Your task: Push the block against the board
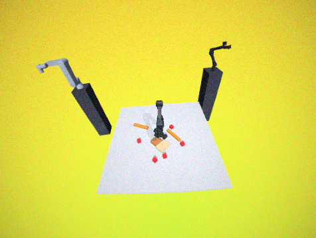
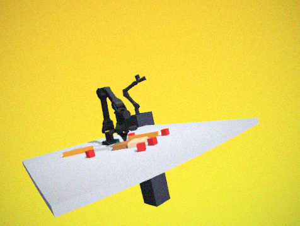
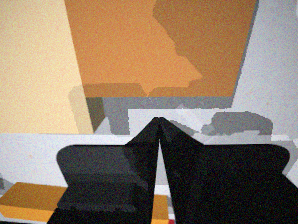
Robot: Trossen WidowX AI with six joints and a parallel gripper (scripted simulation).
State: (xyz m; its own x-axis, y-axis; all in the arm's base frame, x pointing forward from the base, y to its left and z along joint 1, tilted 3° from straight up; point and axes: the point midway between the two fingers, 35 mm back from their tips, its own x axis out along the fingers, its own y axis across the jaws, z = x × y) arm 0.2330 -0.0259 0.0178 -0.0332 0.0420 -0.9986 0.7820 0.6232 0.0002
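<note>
Right now my gripper tip is 6 cm to the left of the brown square block and 5 cm short of it. Also, from my gripper tip: pale tan board: 13 cm ahead, 1 cm to the left.
</note>
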